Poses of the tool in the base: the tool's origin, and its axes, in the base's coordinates. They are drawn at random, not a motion.
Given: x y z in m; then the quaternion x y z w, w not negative.
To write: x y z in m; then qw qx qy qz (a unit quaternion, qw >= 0). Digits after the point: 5 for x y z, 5 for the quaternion.
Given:
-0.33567, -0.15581, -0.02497, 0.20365, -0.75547, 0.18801, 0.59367
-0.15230, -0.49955, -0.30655, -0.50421, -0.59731, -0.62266, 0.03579
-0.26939, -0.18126, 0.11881, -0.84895, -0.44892, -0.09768, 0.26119
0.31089, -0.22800, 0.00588, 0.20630, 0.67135, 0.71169, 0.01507
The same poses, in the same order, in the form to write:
-0.33567, -0.15581, -0.02497, 0.59367, 0.20365, -0.75547, 0.18801
-0.15230, -0.49955, -0.30655, 0.03579, -0.50421, -0.59731, -0.62266
-0.26939, -0.18126, 0.11881, 0.26119, -0.84895, -0.44892, -0.09768
0.31089, -0.22800, 0.00588, 0.01507, 0.20630, 0.67135, 0.71169

